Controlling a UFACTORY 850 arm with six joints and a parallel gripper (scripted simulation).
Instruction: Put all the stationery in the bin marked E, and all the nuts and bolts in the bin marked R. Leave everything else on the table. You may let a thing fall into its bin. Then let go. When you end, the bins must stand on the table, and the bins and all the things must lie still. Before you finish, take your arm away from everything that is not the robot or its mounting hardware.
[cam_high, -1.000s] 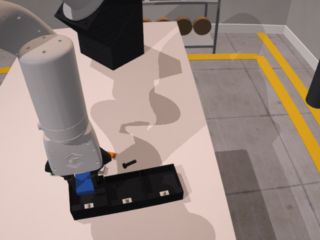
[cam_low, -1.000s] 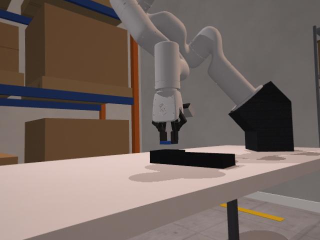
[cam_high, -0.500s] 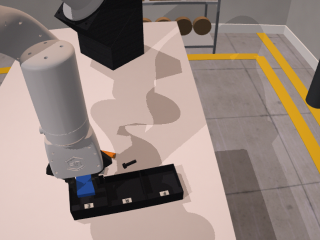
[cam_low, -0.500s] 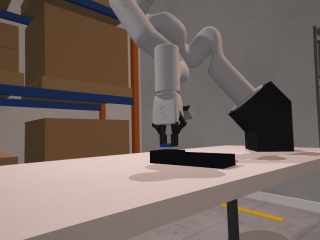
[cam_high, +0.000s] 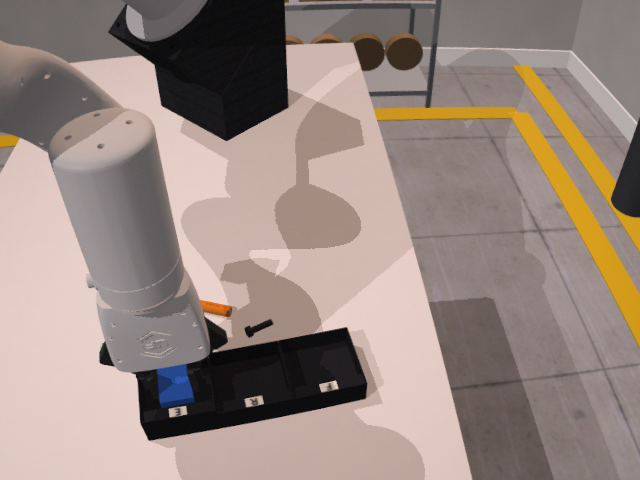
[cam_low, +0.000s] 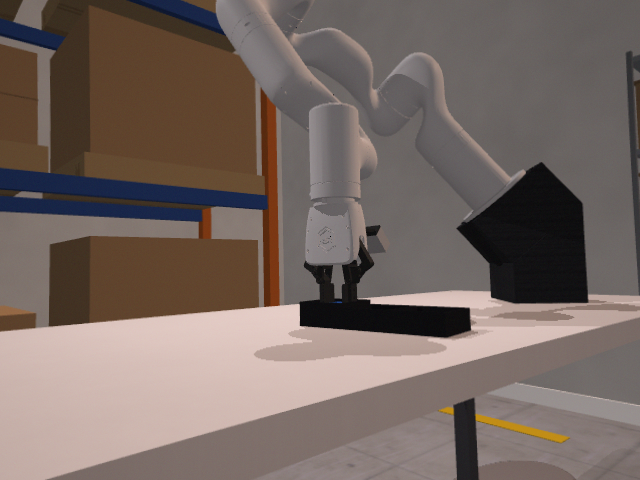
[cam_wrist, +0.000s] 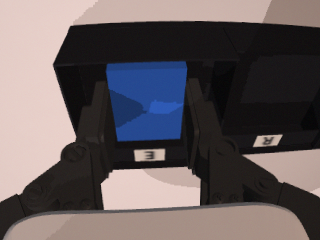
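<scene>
Right now the blue block is 2 cm below my hand. Round my hand: green battery 10 cm behind, 6 cm to the right, 4 cm below; black three-compartment tray 8 cm to the left, 3 cm below, 2 cm ahead; eraser 8 cm behind, 4 cm below, 3 cm to the left.
</scene>
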